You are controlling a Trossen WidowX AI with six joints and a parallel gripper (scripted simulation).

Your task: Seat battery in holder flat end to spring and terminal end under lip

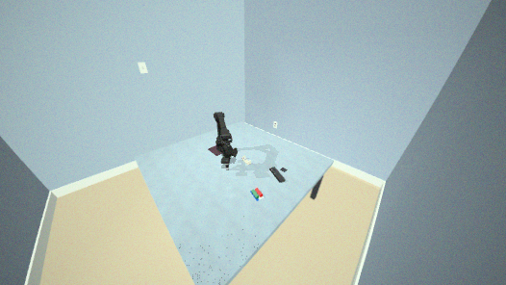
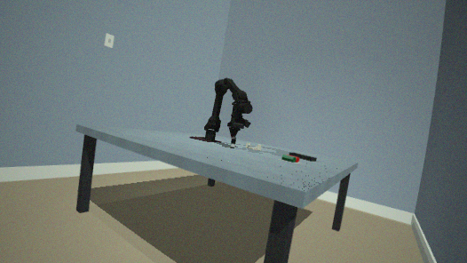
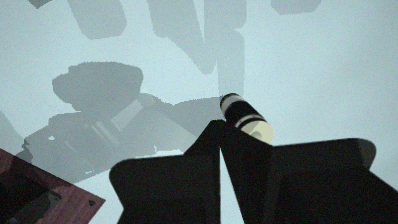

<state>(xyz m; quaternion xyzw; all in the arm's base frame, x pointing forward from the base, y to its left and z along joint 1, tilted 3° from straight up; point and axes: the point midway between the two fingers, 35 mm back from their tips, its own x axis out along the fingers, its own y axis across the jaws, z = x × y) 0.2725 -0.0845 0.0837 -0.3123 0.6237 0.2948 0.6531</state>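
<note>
The battery is 2 cm ahead of my gripper tip, 1 cm to the right of it and 1 cm below it. The rest, counted from my gripper tip: small black piece (35 cm to the left, 30 cm ahead, 4 cm below); black bar (31 cm ahead, 26 cm to the left, 3 cm below).
</note>
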